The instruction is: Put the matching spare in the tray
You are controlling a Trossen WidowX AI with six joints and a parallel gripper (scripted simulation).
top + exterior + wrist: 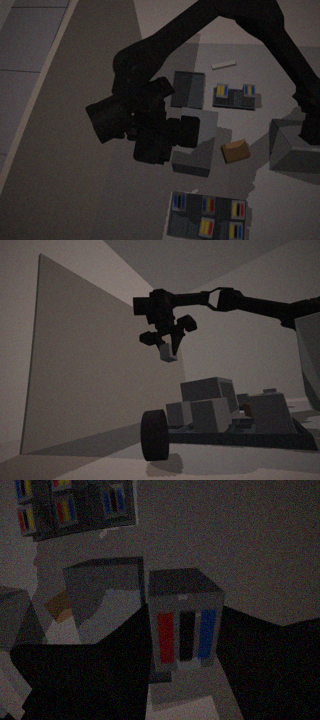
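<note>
Right now the dark grey tray is 80 mm behind my gripper tip, 240 mm to the right of it and 180 mm below it. The rest, counted from my gripper tip: box: 210 mm behind, 30 mm to the right, 170 mm below; tall flat panel: 150 mm ahead, 90 mm to the right, 40 mm above; spare block: 20 mm above.
</note>
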